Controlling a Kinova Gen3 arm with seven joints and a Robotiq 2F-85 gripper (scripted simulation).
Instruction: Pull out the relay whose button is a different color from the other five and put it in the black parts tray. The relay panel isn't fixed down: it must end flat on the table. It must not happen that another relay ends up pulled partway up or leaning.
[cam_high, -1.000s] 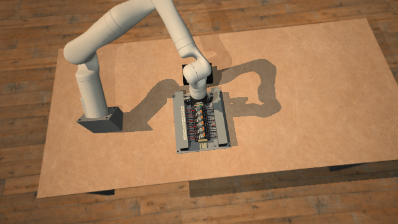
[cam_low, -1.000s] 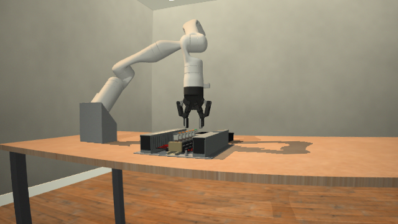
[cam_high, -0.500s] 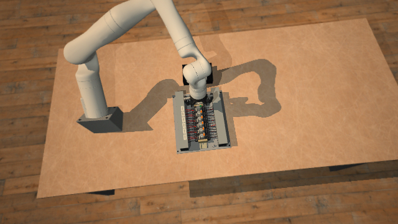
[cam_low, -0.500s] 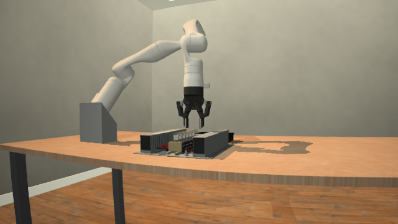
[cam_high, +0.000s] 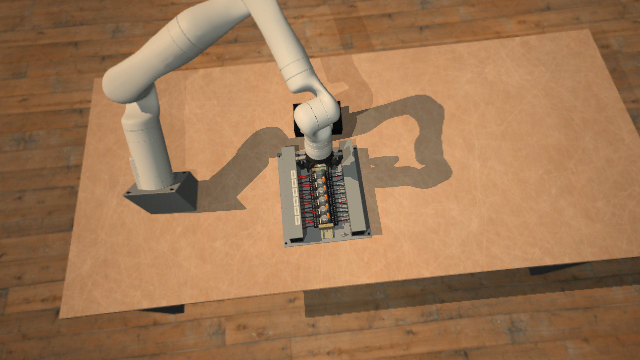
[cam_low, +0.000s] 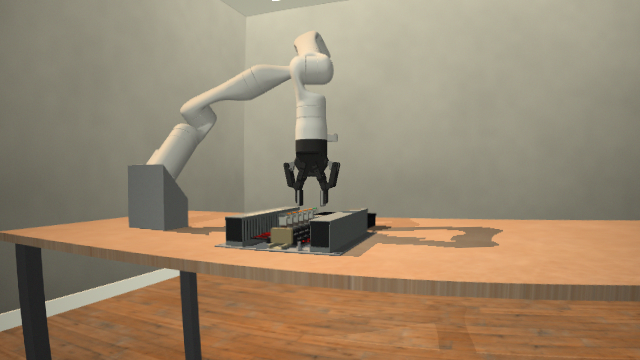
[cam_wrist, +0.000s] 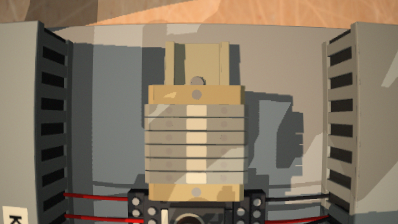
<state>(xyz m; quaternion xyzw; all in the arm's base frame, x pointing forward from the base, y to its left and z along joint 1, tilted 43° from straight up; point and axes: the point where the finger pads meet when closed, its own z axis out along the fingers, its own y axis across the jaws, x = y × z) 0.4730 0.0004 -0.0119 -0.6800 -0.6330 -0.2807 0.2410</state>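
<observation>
Now: hand 6 cm above the relay panel and 5 cm to the left of it. Round my hand: black parts tray 21 cm to the left, 7 cm below, 2 cm ahead.
</observation>
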